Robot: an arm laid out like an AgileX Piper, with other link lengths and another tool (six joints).
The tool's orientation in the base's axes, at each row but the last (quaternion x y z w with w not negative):
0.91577, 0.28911, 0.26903, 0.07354
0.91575, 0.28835, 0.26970, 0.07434
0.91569, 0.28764, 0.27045, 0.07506
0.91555, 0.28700, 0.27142, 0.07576
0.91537, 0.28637, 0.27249, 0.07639
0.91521, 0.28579, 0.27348, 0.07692
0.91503, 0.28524, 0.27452, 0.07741
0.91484, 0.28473, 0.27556, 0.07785
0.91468, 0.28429, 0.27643, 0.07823
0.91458, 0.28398, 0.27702, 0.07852
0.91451, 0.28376, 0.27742, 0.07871
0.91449, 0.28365, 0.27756, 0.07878
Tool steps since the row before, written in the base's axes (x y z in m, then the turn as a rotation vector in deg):
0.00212, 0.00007, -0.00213, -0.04, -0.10, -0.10
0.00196, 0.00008, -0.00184, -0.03, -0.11, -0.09
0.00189, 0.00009, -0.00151, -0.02, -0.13, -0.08
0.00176, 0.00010, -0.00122, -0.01, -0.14, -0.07
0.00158, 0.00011, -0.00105, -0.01, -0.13, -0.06
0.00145, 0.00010, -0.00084, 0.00, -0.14, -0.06
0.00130, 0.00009, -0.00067, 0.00, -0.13, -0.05
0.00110, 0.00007, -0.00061, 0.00, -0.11, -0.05
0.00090, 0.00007, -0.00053, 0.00, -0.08, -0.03
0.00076, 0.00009, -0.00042, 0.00, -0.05, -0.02
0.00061, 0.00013, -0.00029, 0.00, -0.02, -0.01
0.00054, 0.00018, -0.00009, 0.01, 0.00, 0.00
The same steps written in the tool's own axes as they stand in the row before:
0.00054, 0.00036, 0.00293, -0.13, 0.03, 0.06
0.00056, 0.00035, 0.00261, -0.12, 0.05, 0.06
0.00067, 0.00040, 0.00229, -0.12, 0.07, 0.05
0.00071, 0.00041, 0.00198, -0.12, 0.09, 0.05
0.00067, 0.00036, 0.00174, -0.11, 0.08, 0.04
0.00067, 0.00037, 0.00150, -0.11, 0.10, 0.05
0.00064, 0.00035, 0.00127, -0.10, 0.09, 0.04
0.00051, 0.00029, 0.00111, -0.09, 0.08, 0.04
0.00041, 0.00021, 0.00094, -0.06, 0.06, 0.02
0.00038, 0.00016, 0.00077, -0.04, 0.04, 0.02
0.00036, 0.00010, 0.00058, -0.02, 0.01, 0.01
0.00043, 0.00008, 0.00038, 0.01, 0.00, 0.01

